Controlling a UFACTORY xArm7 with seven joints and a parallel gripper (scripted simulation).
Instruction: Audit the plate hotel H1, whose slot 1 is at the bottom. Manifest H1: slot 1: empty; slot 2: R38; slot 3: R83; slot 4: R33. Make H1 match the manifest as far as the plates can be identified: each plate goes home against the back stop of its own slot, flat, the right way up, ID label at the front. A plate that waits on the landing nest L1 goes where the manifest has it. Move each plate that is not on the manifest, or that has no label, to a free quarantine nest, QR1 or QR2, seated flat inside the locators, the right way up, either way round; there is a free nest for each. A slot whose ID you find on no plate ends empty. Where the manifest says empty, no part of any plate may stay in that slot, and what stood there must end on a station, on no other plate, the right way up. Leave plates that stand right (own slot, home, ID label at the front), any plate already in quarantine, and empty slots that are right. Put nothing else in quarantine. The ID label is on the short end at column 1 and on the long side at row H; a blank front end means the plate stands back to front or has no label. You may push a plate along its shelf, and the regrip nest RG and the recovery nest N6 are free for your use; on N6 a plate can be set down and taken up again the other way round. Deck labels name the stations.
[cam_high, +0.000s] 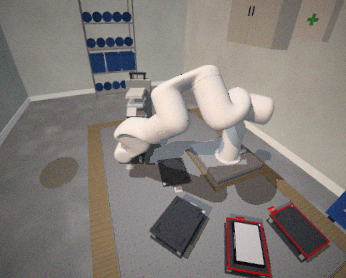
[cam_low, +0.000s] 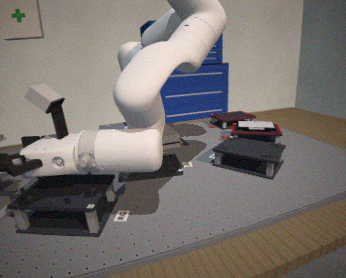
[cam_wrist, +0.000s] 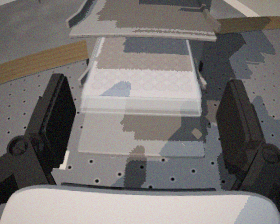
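The white well plate lies 90 mm to the right of my hand, 30 mm below it and 20 mm behind it. From my hand the other things lie so: deck label H1: 130 mm below, 80 mm ahead, 70 mm to the right; then raised regrip nest RG: 90 mm to the left, 80 mm below, 30 mm ahead; then plate labelled R83: 90 mm to the right, 80 mm above, 20 mm behind.
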